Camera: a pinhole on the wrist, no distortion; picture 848 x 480 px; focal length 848.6 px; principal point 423.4 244.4 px. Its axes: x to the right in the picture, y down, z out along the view. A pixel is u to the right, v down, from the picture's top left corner.
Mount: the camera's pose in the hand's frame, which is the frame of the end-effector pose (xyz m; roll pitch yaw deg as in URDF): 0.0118 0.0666 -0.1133 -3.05 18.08 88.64
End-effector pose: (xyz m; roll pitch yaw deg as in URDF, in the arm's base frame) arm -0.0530 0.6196 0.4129 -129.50 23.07 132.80
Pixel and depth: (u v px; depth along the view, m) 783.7 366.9 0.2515
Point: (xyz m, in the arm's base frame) 0.0978 0.5848 0.1981
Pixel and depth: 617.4 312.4 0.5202
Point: 0.0731 0.4156 -0.0096
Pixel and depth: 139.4 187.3 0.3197
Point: -0.1090 0.4853 0.2296
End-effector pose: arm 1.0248 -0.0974 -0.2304 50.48 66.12 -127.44
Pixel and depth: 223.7 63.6 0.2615
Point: 0.8667 -0.1980 -0.2116
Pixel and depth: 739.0 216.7 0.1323
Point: 1.0365 -0.2473 -0.1931
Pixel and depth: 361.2 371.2 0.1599
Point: 0.9982 -0.1906 -0.1690
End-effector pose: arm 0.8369 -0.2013 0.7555 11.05 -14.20 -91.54
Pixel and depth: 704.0 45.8 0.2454
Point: 1.0331 -0.2307 0.9036
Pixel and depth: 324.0 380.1 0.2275
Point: 0.9280 -0.1377 0.8714
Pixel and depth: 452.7 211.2 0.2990
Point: 0.9719 -0.1662 0.9492
